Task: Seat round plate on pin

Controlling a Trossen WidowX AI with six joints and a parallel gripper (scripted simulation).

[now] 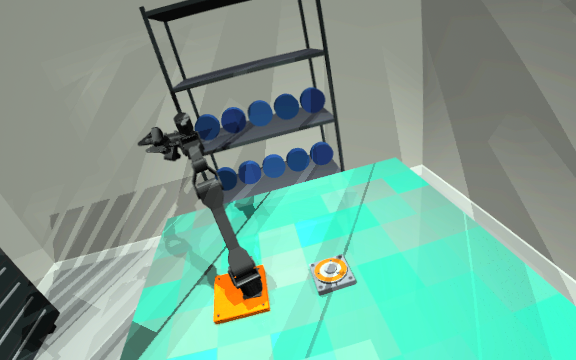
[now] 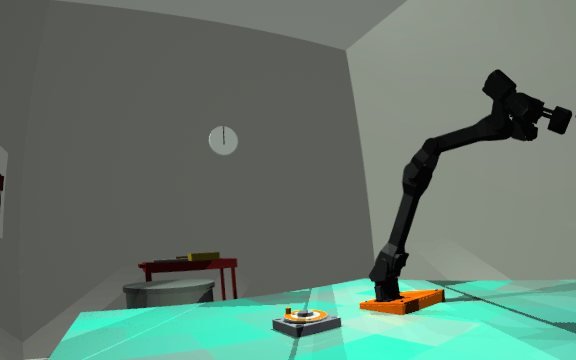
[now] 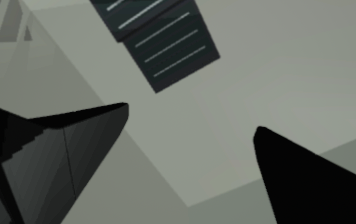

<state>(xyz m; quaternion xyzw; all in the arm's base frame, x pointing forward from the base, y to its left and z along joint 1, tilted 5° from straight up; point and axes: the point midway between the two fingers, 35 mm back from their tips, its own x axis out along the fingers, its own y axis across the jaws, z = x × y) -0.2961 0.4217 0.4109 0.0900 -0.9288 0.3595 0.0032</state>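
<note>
The round plate lies 610 mm ahead of my gripper tip, 390 mm to the right of it and 440 mm below it. Round my gripper tip: base (590 mm ahead, 380 mm to the right, 450 mm below).
</note>
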